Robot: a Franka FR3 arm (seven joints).
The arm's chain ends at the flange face. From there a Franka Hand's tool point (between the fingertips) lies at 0.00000 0.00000 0.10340 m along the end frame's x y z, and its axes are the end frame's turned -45 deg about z.
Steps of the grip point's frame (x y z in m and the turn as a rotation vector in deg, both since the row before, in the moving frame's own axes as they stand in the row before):
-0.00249, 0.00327, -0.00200, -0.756, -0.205, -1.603
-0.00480, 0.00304, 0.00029, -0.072, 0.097, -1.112
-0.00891, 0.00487, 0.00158, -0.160, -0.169, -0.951
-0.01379, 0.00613, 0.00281, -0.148, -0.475, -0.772
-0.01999, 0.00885, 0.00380, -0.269, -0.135, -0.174
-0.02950, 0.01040, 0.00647, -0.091, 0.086, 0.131
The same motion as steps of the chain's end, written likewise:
-0.00017, 0.00286, -0.00199, -0.680, 0.390, -1.603
-0.00146, 0.00558, 0.00029, 0.018, 0.120, -1.112
-0.00285, 0.00932, 0.00158, -0.233, -0.006, -0.951
-0.00500, 0.01329, 0.00281, -0.441, -0.231, -0.772
-0.00805, 0.01988, 0.00380, -0.286, 0.095, -0.174
-0.01373, 0.02821, 0.00647, -0.004, 0.125, 0.131

